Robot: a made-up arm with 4 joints.
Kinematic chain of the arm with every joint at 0, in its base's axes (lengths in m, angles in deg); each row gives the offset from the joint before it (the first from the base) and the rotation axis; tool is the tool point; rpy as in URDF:
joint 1: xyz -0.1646 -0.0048 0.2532 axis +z
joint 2: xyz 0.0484 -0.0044 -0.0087 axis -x
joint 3: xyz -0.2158 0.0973 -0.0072 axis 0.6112 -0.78 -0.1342
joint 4: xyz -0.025 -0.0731 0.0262 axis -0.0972 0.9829 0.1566
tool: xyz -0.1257 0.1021 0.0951 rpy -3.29 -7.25 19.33
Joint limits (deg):
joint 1: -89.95..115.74
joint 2: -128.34..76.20
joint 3: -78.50..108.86
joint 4: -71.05..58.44
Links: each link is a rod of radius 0.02 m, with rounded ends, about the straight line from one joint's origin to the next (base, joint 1, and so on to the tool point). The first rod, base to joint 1, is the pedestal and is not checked.
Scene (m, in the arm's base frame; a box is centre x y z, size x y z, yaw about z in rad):
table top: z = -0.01
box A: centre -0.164 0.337 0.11 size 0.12 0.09 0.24 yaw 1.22
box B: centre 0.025 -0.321 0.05 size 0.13 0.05 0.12 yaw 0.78
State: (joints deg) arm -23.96 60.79 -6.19 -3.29
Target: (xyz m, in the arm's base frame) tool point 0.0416 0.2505 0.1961
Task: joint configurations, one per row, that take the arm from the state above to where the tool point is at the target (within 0.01 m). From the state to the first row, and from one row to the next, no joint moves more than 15 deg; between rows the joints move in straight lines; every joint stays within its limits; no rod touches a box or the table.
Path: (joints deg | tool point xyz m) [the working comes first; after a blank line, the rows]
Joints at the target: -86.57 56.73 -27.17 12.57
Straight joint move there: touches box A.

1: -32.38 47.58 -9.24 -1.41 | -0.3254 0.3108 0.2293
2: -40.80 34.37 -12.30 0.46 | -0.2672 0.3299 0.2762
3: -49.22 21.16 -15.35 2.34 | -0.2158 0.3306 0.3238
4: -57.63 7.95 -18.41 4.21 | -0.1761 0.3170 0.3693
5: -66.05 -5.26 -21.46 6.09 | -0.1510 0.2947 0.4098
6: -74.47 -18.47 -24.52 7.97 | -0.1410 0.2696 0.4428
7: -76.49 -5.94 -24.96 8.73 | -0.0905 0.2758 0.4175
8: -78.50 6.59 -25.40 9.50 | -0.0456 0.2775 0.3834
9: -80.52 19.13 -25.85 10.27 | -0.0085 0.2751 0.3423
10: -82.54 31.66 -26.29 11.03 | 0.0191 0.2691 0.2958
11: -84.55 44.19 -26.73 11.80 | 0.0360 0.2606 0.2463
12: -86.57 56.73 -27.17 12.57 | 0.0416 0.2505 0.1961

